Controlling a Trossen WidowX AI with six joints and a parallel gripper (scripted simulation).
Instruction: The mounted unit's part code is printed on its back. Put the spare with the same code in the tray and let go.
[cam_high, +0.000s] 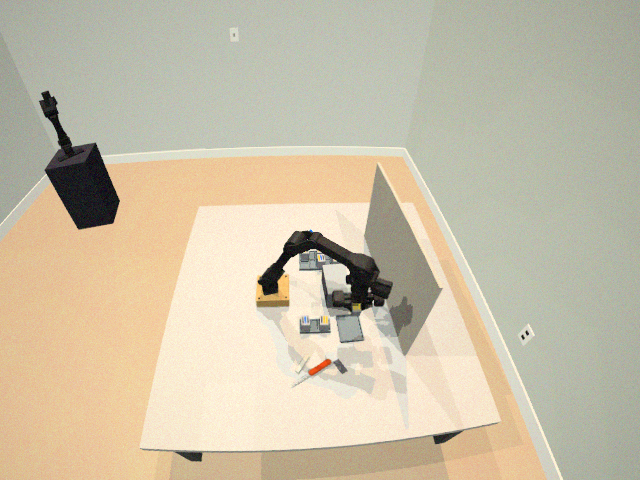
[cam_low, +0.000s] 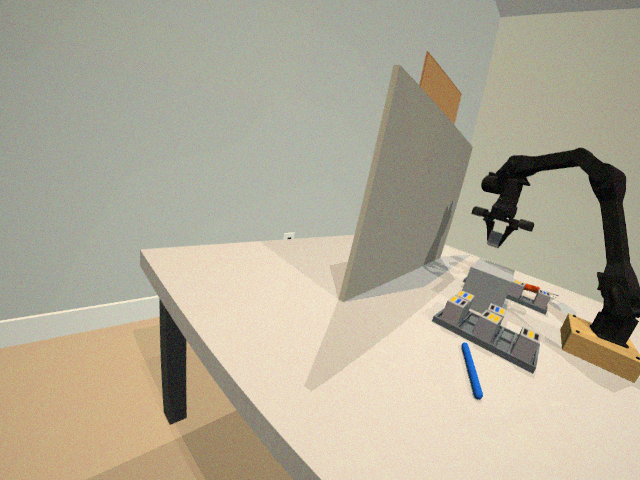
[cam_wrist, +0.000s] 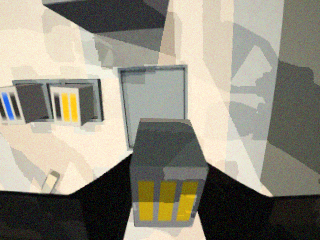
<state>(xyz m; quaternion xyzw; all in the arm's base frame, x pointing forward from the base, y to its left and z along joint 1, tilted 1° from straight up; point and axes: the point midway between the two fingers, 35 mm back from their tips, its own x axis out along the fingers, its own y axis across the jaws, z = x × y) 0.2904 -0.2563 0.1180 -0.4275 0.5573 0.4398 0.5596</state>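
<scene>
The flat grey tray lies 1 cm behind my gripper tip and 13 cm below it. Round my gripper tip: tall grey panel 22 cm ahead, 17 cm to the left, 9 cm above; then rack 14 cm behind, 5 cm to the left, 13 cm below; then mounted unit 1 cm behind, 21 cm to the left, 9 cm below.
</scene>
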